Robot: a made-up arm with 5 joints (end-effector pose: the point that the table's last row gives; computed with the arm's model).
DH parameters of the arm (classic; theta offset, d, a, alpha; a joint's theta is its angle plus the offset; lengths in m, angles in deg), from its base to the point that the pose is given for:
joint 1: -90 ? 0.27 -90
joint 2: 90 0.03 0 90
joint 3: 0 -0.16 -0.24 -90
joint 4: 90 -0.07 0.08 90
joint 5: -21.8 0 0.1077 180
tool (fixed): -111.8 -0.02 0 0
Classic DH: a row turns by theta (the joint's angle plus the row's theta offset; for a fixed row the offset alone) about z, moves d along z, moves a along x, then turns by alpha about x.
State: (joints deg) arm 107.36 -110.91 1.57 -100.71 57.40
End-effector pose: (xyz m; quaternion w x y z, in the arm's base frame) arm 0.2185 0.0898 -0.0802 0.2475 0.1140 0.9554 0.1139
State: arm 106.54 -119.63 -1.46 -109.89 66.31
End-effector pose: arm 0.2070 0.1011 -0.0754 0.3929 0.0693 0.9054 0.1450
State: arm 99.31 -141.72 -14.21 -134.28 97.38
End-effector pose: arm 0.2042 0.1417 -0.1225 0.7372 0.0258 0.6749 0.0204
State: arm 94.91 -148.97 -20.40 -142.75 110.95
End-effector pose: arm 0.2354 0.1580 -0.1474 0.8080 0.0487 0.5779 -0.1041
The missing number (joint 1, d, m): 0.05
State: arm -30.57 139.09 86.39 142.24 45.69
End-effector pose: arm -0.4375 -0.0800 0.0729 0.4319 -0.5481 0.6175 -0.3630
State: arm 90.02 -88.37 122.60 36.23 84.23
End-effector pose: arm 0.4027 -0.2368 -0.2304 0.3916 0.3966 -0.2312 0.7974
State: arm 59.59 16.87 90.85 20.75 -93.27
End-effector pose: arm -0.0761 -0.1884 -0.0558 0.1324 0.0103 -0.7470 0.6515
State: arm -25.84 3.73 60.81 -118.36 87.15
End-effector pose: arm -0.1546 -0.1397 0.1476 0.1122 0.4995 0.5809 0.6328
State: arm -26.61 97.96 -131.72 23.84 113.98
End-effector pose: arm 0.1242 -0.1838 0.3124 0.5848 -0.2446 0.7734 -0.0018
